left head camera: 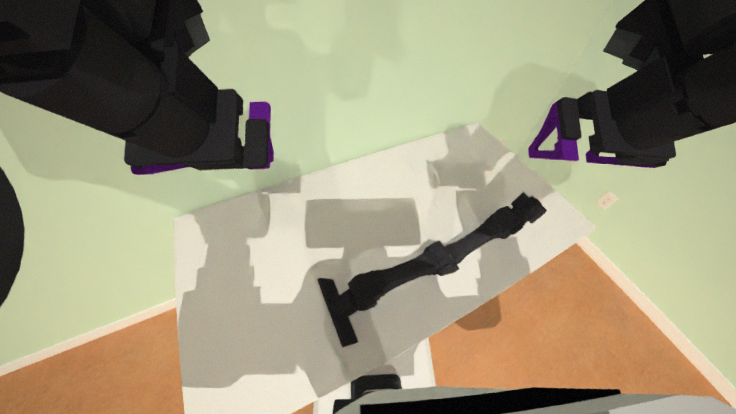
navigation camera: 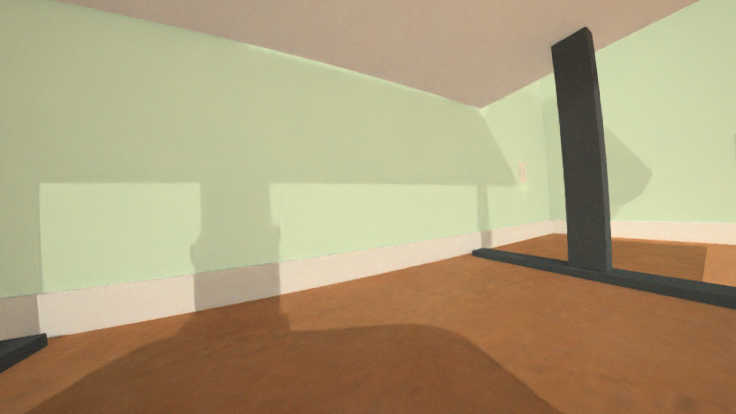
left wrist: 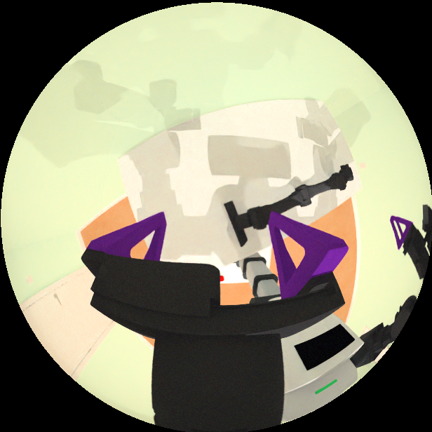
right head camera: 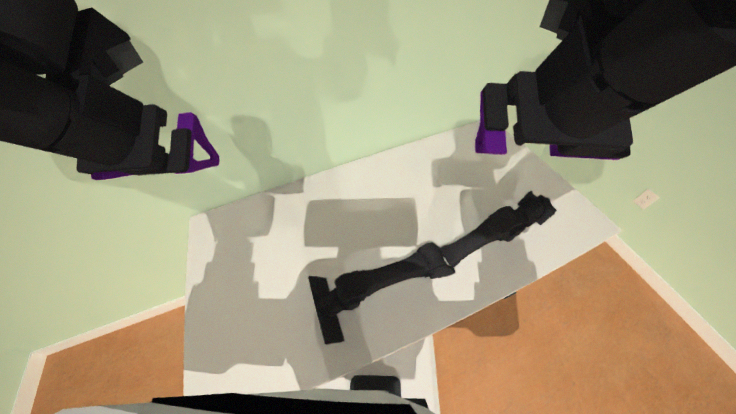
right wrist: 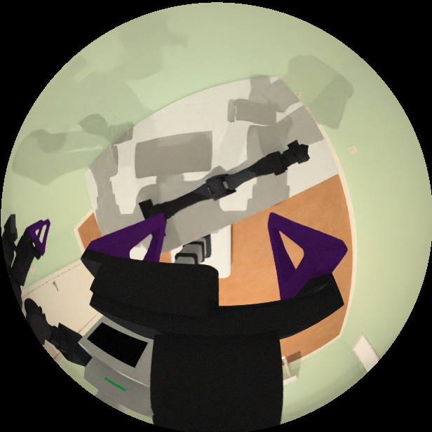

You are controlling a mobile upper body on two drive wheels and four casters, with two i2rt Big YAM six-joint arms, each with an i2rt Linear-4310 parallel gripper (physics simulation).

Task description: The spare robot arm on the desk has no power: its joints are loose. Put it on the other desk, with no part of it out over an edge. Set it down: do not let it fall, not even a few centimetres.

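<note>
The black spare arm (left head camera: 401,274) (right head camera: 391,276) (left wrist: 280,205) (right wrist: 218,187) lies stretched out on the white desk (left head camera: 360,177) (right head camera: 380,177) (left wrist: 250,120) (right wrist: 200,117). Its flat base plate (left head camera: 337,312) (right head camera: 325,310) is at the left, near the desk's front edge; its far end (left head camera: 528,207) (right head camera: 536,208) is near the desk's right end. My left gripper (left head camera: 201,167) (right head camera: 154,169) (left wrist: 217,217) is open and empty, high over the desk's left part. My right gripper (left head camera: 602,158) (right head camera: 551,153) (right wrist: 216,218) is open and empty, high near the desk's right end. The other desk does not show.
Green walls (left head camera: 360,77) (navigation camera: 334,128) stand behind the desk. My white base (left head camera: 419,360) (right wrist: 224,250) reaches under the desk's front edge. The navigation camera shows the desk's underside (navigation camera: 386,41), a dark leg (navigation camera: 584,154) and its long foot (navigation camera: 663,287) on the brown floor (navigation camera: 386,298).
</note>
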